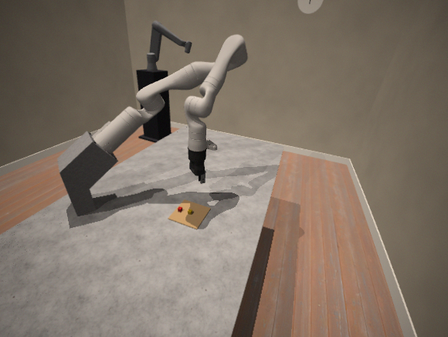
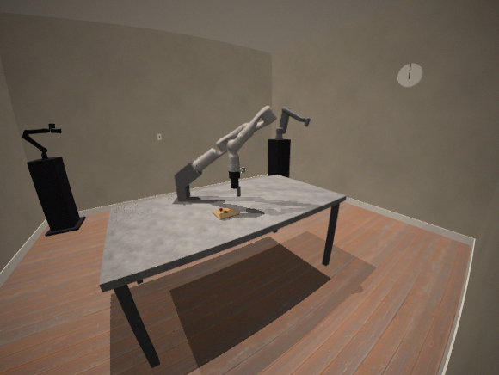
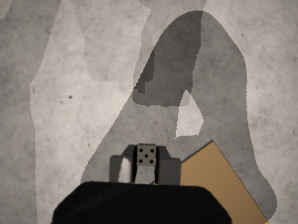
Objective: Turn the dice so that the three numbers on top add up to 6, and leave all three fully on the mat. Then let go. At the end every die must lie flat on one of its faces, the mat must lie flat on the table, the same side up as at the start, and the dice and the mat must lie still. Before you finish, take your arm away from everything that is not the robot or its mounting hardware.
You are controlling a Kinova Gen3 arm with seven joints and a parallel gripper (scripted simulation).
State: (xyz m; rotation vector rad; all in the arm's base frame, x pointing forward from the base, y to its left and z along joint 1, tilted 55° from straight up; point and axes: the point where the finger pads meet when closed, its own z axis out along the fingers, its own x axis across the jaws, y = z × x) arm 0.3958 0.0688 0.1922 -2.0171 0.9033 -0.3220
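Right now the yellow die is 1 cm ahead of my hand, 12 cm to the right of it and 11 cm below it. Also, from my hand: tan mat (1 cm ahead, 11 cm to the right, 12 cm below); then white die (1 cm below); then red die (4 cm behind, 12 cm to the right, 11 cm below).
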